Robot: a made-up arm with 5 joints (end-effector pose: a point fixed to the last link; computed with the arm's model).
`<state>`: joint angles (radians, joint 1 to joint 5).
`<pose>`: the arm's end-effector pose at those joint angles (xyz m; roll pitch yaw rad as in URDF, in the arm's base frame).
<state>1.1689 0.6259 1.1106 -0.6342 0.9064</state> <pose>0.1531 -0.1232 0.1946 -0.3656 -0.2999 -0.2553</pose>
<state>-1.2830 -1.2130 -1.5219 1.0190 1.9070</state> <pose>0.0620 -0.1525 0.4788 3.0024 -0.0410 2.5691</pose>
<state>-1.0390 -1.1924 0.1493 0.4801 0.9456</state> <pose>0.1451 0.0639 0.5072 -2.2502 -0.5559 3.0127</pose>
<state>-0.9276 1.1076 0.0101 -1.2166 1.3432</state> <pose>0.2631 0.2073 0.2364 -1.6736 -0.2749 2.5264</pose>
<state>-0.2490 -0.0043 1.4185 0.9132 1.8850</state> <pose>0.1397 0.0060 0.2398 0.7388 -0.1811 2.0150</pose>
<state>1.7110 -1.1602 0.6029 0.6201 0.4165</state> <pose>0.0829 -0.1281 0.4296 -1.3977 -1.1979 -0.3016</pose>
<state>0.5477 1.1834 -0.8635 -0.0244 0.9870</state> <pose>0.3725 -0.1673 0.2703 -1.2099 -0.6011 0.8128</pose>
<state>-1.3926 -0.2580 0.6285 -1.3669 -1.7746</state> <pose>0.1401 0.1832 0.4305 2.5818 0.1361 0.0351</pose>
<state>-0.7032 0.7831 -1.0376 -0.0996 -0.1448</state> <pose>0.3362 0.1929 0.4182 2.6620 -1.1692 -1.9241</pose>
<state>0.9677 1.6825 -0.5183 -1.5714 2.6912</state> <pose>0.2416 -0.2051 0.2000 -2.3043 0.9378 -0.0252</pose>
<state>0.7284 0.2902 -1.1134 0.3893 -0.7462</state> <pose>0.2742 -0.1559 0.5115 2.1466 -0.6886 -2.6904</pose>
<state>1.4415 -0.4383 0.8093 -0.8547 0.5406</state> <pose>0.1260 -0.1925 0.4017 -2.4093 -0.8952 0.8441</pose>
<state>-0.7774 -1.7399 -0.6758 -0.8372 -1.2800</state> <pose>-0.0492 -0.1550 0.3830 -1.4562 0.2406 -0.7660</pose>
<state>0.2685 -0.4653 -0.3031 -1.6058 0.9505</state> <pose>0.1484 -0.0153 0.5385 2.4588 0.4627 1.8043</pose>
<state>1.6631 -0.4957 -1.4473 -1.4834 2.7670</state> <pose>0.1101 0.0986 0.4904 0.9516 -1.0655 0.4654</pose>
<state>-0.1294 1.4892 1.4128 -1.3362 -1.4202</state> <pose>0.1304 0.0004 0.1906 0.0050 -0.0005 -1.3395</pose>
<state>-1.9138 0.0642 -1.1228 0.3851 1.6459</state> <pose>0.0466 0.1698 0.5504 -2.2445 0.0207 -2.8151</pose>
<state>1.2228 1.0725 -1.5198 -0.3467 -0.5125</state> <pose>0.1992 -0.2711 0.4390 2.6596 -0.6354 2.6412</pose>
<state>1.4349 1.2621 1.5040 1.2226 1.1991</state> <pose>0.0989 0.0148 0.3241 2.4628 0.2736 0.4591</pose>
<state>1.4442 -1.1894 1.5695 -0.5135 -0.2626</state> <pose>0.1188 -0.1397 0.3383 1.9838 -1.2330 2.8762</pose>
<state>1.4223 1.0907 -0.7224 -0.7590 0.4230</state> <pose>0.1470 -0.3077 0.3223 -2.4156 -1.0365 0.9184</pose>
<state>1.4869 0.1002 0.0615 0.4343 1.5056</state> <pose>0.1217 -0.2465 0.3471 -0.9718 -0.0942 0.0198</pose>
